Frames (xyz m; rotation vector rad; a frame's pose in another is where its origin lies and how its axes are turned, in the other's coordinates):
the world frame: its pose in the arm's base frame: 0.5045 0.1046 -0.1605 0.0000 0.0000 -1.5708
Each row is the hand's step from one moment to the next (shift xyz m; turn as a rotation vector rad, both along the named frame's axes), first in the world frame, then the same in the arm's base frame.
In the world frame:
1: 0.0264 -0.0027 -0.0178 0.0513 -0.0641 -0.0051
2: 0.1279 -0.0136 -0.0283 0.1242 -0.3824 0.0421
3: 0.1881 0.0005 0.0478 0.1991 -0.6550 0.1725
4: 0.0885 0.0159 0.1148 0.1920 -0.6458 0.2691
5: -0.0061 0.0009 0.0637 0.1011 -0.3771 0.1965
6: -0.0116 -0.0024 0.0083 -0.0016 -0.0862 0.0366
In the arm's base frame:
1: -0.0027 -0.0264 -0.0178 -0.0641 -0.0513 -0.0051
2: -0.0136 -0.1279 -0.0283 -0.3824 -0.1242 0.0421
3: 0.0005 -0.1881 0.0478 -0.6550 -0.1991 0.1725
4: 0.0159 -0.0885 0.1148 -0.6458 -0.1920 0.2691
5: 0.0009 0.0061 0.0637 -0.3771 -0.1011 0.1965
6: -0.0024 0.0116 0.0083 -0.0862 0.0016 0.0366

